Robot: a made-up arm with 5 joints.
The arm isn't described. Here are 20 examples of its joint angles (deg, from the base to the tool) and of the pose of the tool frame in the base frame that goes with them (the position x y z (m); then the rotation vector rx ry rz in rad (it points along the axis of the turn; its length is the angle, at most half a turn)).
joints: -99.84 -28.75 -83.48 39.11 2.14
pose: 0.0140 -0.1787 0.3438 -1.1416 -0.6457 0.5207
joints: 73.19 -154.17 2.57 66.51 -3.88
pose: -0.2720 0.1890 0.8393 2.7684 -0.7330 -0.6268
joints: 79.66 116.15 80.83 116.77 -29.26
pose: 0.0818 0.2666 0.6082 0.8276 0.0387 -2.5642
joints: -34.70 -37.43 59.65 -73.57 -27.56
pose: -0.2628 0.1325 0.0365 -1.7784 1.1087 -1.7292
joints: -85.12 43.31 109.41 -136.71 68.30
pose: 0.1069 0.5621 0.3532 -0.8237 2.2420 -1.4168
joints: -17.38 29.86 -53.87 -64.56 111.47
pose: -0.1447 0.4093 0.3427 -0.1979 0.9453 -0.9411
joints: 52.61 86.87 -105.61 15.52 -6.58
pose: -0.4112 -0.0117 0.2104 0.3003 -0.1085 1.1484
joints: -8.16 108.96 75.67 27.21 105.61
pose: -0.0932 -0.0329 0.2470 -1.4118 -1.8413 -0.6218
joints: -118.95 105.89 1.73 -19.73 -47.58
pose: -0.0103 0.5475 0.3991 0.9530 -2.0388 0.5564
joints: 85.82 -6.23 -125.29 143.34 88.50
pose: -0.5071 0.0192 0.2082 -0.6126 -0.6021 -0.4516
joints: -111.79 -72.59 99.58 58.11 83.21
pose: -0.1603 0.2457 0.4023 2.0875 -0.9149 0.1083
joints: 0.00 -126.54 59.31 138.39 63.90
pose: -0.5471 0.0751 0.6353 -0.6004 0.7435 -0.1610
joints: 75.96 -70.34 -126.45 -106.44 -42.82
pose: 0.0279 -0.1353 0.3678 0.1562 -1.1101 2.9104
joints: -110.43 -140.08 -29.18 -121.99 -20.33
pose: -0.3113 0.1743 0.2328 1.3813 -1.1914 0.8039
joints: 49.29 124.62 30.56 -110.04 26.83
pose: -0.2410 0.4505 0.6756 -1.0948 2.3087 -0.1272
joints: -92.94 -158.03 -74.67 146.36 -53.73
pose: -0.3225 0.2083 0.3112 0.0040 -0.2283 -0.6339
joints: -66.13 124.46 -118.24 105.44 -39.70
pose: -0.0317 0.4451 0.5380 -0.1490 1.3278 -1.8175
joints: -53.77 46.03 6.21 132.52 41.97
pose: 0.0045 -0.0156 0.0550 1.3571 0.1508 2.3382
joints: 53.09 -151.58 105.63 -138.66 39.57
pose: -0.0262 -0.1127 0.9483 -0.5656 1.7933 1.7371
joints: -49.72 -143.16 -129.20 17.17 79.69
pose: -0.1194 0.1544 0.3027 1.4383 -1.9989 1.1612
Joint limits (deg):
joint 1: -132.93..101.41
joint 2: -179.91..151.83
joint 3: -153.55..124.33
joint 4: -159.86..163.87
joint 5: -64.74..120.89
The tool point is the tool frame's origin. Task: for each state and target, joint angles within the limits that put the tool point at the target. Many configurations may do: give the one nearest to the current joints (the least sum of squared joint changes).
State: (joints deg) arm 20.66 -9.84 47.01 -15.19 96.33
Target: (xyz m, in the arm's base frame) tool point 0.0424 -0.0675 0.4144
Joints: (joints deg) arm 11.61 -12.94 51.35 -14.91 110.83
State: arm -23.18 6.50 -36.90 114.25 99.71
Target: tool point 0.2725 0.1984 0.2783
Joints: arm -20.58 12.39 -62.95 155.92 114.22
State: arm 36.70 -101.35 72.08 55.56 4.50
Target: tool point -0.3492 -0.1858 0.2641
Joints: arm 21.42 -100.73 85.30 49.80 7.82
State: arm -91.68 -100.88 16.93 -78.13 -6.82
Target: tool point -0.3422 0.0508 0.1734
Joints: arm -80.02 -117.80 2.07 -79.76 -32.28
